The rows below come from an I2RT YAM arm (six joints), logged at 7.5 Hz.
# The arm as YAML. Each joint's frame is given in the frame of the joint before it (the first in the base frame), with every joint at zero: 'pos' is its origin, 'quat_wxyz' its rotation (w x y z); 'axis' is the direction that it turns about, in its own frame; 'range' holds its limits. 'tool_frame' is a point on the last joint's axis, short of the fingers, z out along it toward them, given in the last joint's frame.
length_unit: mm
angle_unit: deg
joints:
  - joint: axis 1
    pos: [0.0, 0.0, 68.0]
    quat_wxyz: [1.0, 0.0, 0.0, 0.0]
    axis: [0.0, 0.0, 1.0]
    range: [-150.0, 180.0]
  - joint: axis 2
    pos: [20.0, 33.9, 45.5]
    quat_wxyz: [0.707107, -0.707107, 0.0, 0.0]
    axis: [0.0, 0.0, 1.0]
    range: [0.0, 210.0]
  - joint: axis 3
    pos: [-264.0, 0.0, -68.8]
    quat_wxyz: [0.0, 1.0, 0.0, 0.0]
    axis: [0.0, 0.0, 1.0]
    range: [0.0, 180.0]
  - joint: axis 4
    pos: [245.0, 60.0, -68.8]
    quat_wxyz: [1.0, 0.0, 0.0, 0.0]
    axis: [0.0, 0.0, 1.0]
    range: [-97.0, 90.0]
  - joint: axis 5
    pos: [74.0, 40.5, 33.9]
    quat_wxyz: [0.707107, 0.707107, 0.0, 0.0]
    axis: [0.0, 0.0, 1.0]
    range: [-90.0, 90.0]
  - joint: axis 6
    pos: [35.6, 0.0, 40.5]
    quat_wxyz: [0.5, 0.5, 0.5, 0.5]
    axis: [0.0, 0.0, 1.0]
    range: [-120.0, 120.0]
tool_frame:
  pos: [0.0, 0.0, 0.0]
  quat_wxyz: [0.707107, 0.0, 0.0, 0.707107]
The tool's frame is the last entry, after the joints.
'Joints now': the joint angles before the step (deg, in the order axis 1, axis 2, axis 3, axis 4, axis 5, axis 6). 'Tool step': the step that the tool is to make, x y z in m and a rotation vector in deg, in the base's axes. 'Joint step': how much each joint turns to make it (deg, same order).
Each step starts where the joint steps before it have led.
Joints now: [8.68 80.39 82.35 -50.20 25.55 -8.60]
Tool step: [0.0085 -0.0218 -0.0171 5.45 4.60 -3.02]
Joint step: [-5.07 2.30 -0.46 -2.13 -5.87 2.34]
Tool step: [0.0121 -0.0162 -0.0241 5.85 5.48 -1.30]
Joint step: [-3.85 3.70 -0.65 -1.34 -6.40 1.31]
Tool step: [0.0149 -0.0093 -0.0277 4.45 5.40 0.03]
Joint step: [-2.15 4.77 -0.41 -0.35 -4.84 0.14]
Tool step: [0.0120 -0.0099 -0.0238 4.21 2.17 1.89]
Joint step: [-2.16 3.49 -1.27 2.53 -5.39 -2.00]
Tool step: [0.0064 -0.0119 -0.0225 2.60 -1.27 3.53]
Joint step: [-2.39 1.58 -3.56 6.20 -4.89 -4.31]
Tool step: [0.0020 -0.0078 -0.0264 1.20 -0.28 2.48]
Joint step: [-1.52 1.61 -4.27 5.82 -2.77 -3.14]
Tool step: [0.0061 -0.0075 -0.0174 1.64 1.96 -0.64]
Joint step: [-1.20 3.16 0.01 0.95 -1.42 0.01]
